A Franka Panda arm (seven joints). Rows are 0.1 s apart.
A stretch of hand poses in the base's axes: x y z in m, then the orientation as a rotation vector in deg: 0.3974, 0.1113, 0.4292, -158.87, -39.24, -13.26; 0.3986, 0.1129, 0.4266, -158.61, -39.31, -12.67; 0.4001, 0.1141, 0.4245, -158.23, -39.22, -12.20; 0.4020, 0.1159, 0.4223, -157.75, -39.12, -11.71; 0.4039, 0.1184, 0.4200, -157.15, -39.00, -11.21; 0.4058, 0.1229, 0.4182, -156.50, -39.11, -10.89; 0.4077, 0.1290, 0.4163, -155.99, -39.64, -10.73; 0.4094, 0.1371, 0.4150, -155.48, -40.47, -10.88; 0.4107, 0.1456, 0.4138, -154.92, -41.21, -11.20; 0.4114, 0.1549, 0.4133, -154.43, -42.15, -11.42
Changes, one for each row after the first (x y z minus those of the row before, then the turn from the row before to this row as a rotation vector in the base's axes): 0.0012, 0.0016, -0.0026, 0.17, 0.43, 0.17; 0.0015, 0.0012, -0.0021, 0.34, 0.39, 0.08; 0.0019, 0.0018, -0.0022, 0.43, 0.43, 0.10; 0.0019, 0.0025, -0.0023, 0.54, 0.46, 0.11; 0.0019, 0.0045, -0.0018, 0.55, 0.31, 0.25; 0.0019, 0.0061, -0.0019, 0.33, 0.10, 0.48; 0.0017, 0.0081, -0.0013, 0.28, -0.16, 0.64; 0.0013, 0.0085, -0.0012, 0.37, -0.25, 0.58; 0.0007, 0.0093, -0.0005, 0.23, -0.23, 0.70
